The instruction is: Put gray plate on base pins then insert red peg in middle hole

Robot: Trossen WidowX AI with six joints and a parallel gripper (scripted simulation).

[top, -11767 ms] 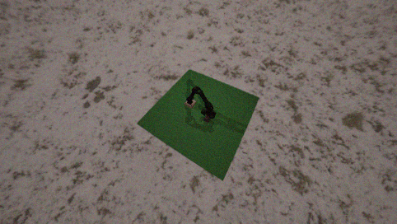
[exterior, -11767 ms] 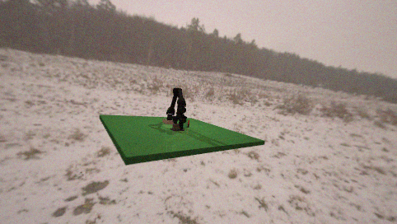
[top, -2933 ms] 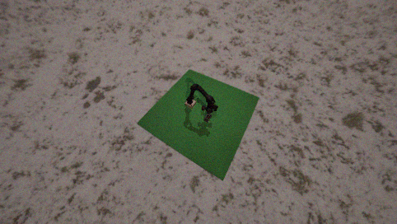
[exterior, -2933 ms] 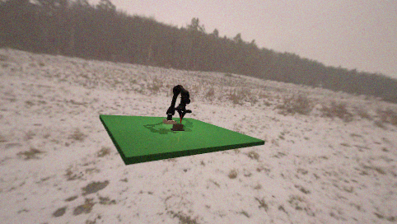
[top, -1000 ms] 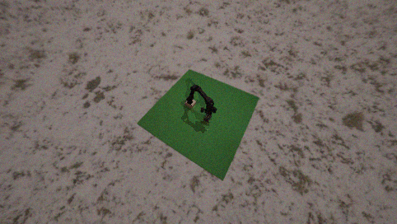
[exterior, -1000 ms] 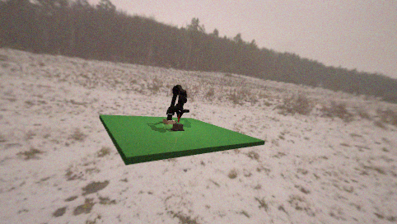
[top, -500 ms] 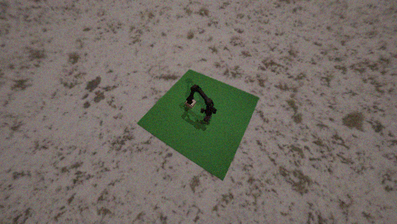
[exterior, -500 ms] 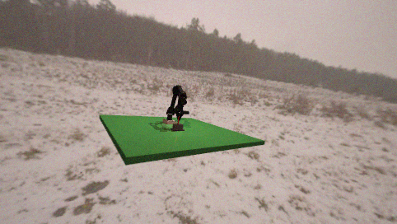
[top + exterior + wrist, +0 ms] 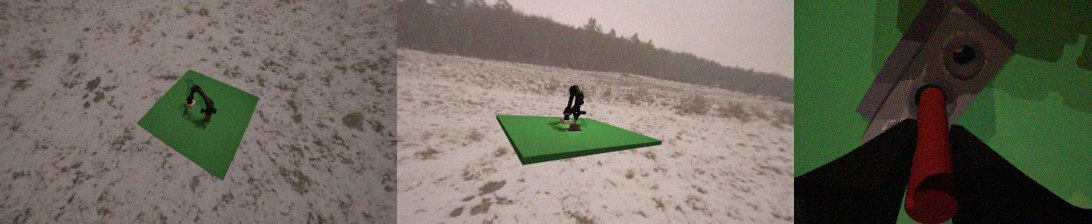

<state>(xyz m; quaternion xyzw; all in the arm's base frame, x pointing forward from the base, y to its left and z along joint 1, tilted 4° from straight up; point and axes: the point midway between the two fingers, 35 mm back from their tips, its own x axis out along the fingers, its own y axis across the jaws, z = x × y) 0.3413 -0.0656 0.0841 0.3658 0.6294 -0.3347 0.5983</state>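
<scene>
The red peg is right at my gripper tip. Round my gripper tip: gray plate: 5 cm below; base: 9 cm below.
</scene>
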